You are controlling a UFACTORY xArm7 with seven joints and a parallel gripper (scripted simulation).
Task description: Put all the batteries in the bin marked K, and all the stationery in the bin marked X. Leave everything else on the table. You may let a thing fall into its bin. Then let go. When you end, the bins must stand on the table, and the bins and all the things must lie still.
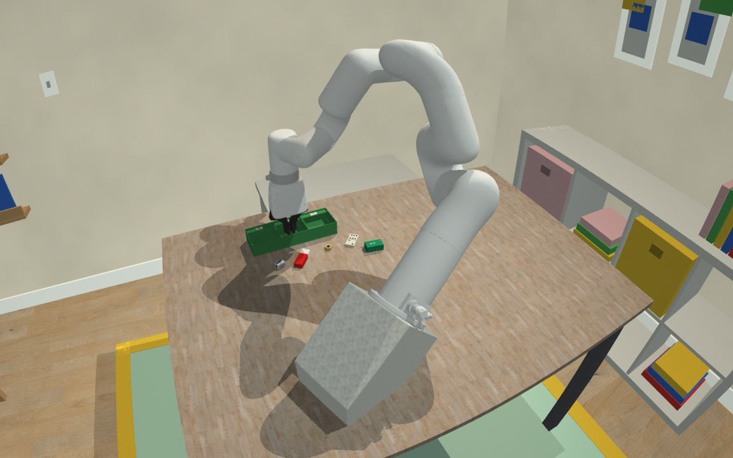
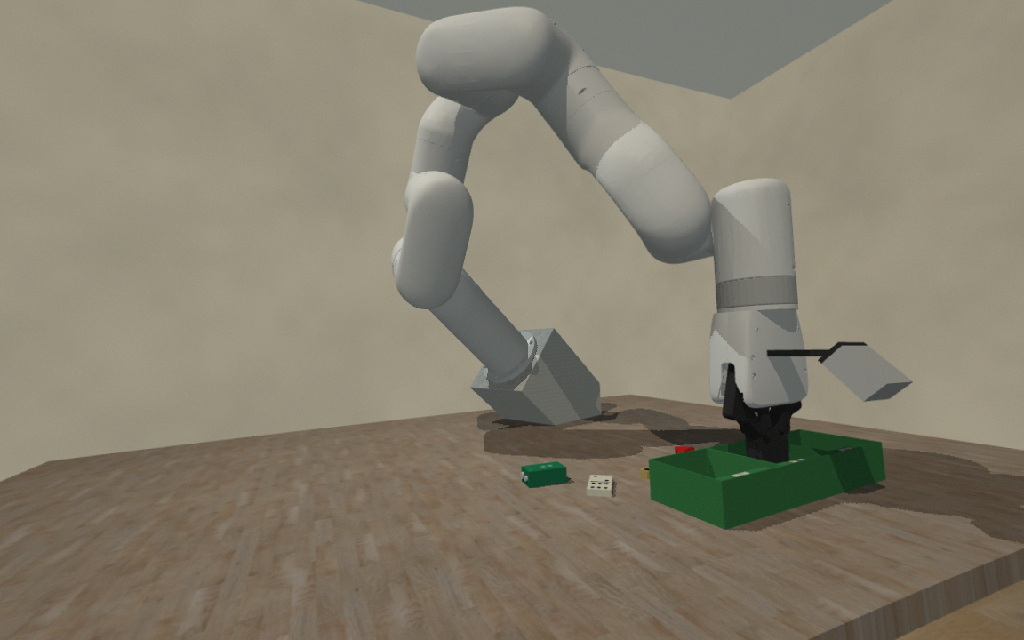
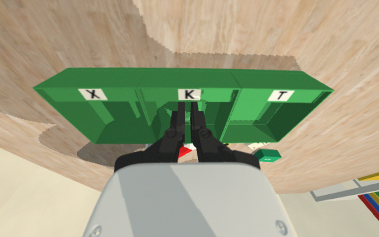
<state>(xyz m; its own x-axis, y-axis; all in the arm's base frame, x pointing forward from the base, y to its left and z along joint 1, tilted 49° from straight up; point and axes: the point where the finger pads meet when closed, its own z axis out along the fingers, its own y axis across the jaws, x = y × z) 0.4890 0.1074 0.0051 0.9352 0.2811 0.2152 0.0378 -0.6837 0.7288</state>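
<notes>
Now: hand 20 mm above the green bin tray. Round my hand: pencil sharpener 110 mm behind, 70 mm to the left, 30 mm below; then red-and-white eraser 100 mm behind, 30 mm below; then yellow nut 90 mm behind, 80 mm to the right, 30 mm below.
</notes>
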